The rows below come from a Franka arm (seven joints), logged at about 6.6 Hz.
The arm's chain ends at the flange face. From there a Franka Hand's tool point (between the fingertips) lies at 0.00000 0.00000 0.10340 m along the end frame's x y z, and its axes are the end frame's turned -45 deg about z.
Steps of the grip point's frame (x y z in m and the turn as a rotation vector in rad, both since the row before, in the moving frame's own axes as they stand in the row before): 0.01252 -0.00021 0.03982 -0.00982 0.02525 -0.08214; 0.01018 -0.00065 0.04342 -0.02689 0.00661 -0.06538; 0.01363 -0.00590 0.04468 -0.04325 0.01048 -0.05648
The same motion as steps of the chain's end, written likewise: 0.00619 -0.00777 0.03986 0.01091 0.02480 -0.08214; 0.00424 -0.00906 0.04346 -0.01434 0.02369 -0.06538; 0.00147 -0.01609 0.04478 -0.02317 0.03799 -0.05648
